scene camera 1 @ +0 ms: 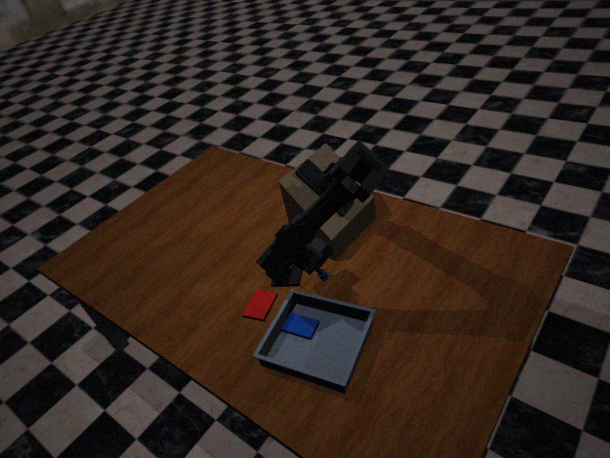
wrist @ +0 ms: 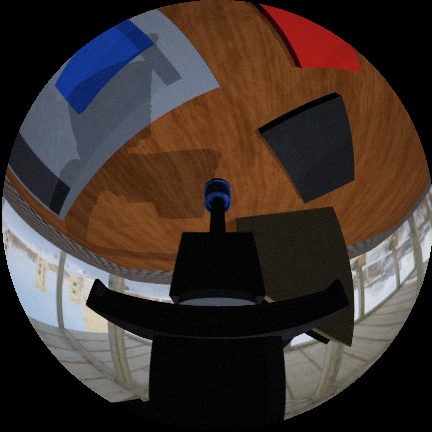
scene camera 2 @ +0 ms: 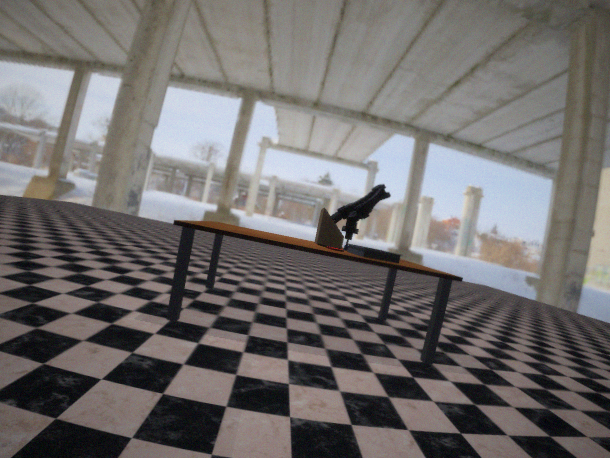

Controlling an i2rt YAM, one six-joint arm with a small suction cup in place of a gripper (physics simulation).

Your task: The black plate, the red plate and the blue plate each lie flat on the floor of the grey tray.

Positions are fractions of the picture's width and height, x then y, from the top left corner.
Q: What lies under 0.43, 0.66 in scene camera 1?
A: A red plate.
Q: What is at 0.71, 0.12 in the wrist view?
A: A red plate.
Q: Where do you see the suction cup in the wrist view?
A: At 0.50, 0.43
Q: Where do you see a black plate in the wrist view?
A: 0.73, 0.33
